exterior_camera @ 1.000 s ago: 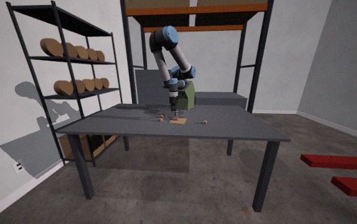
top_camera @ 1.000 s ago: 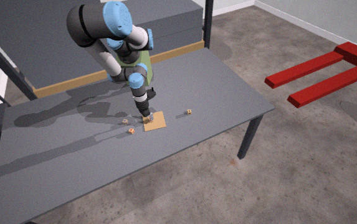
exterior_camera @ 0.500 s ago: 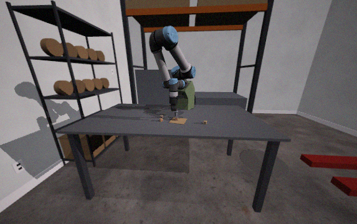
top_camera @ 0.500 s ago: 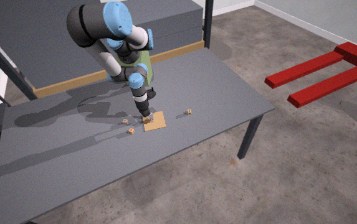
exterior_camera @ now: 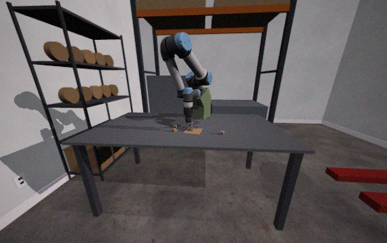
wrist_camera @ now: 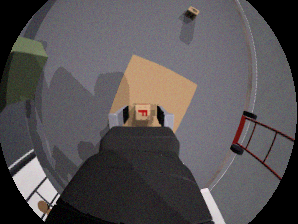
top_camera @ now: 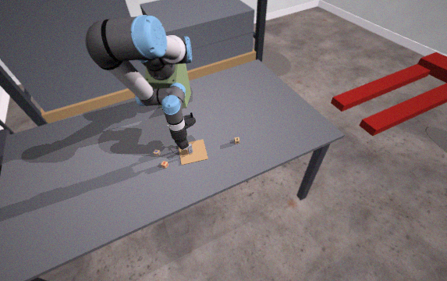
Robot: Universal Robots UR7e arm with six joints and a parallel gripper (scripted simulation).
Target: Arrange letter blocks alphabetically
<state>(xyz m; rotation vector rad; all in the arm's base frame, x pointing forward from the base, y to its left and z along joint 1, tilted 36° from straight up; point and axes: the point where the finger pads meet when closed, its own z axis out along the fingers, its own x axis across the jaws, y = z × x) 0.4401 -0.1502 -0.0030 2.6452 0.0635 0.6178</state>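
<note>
The tan mat lies 30 mm below my hand, 20 mm to the left of it and 20 mm ahead of it.
</note>
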